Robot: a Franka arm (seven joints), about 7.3 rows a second.
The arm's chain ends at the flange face. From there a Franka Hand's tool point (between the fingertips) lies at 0.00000 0.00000 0.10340 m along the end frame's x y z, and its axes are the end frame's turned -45 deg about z.
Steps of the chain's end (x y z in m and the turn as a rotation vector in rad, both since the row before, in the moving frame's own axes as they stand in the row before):
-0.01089 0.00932 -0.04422 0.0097 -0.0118 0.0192
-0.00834 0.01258 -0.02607 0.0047 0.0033 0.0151
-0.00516 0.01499 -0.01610 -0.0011 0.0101 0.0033
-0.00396 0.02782 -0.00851 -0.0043 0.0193 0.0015
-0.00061 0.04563 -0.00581 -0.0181 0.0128 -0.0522
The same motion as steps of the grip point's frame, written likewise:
-0.01443 -0.00268 -0.04423 0.0152 -0.0015 0.0192
-0.01421 0.00290 -0.02607 0.0010 0.0057 0.0151
-0.01359 0.00777 -0.01611 -0.0079 0.0064 0.0033
-0.02138 0.01860 -0.00853 -0.0167 0.0106 0.0015
-0.03302 0.03410 -0.00584 -0.0218 -0.0037 -0.0522

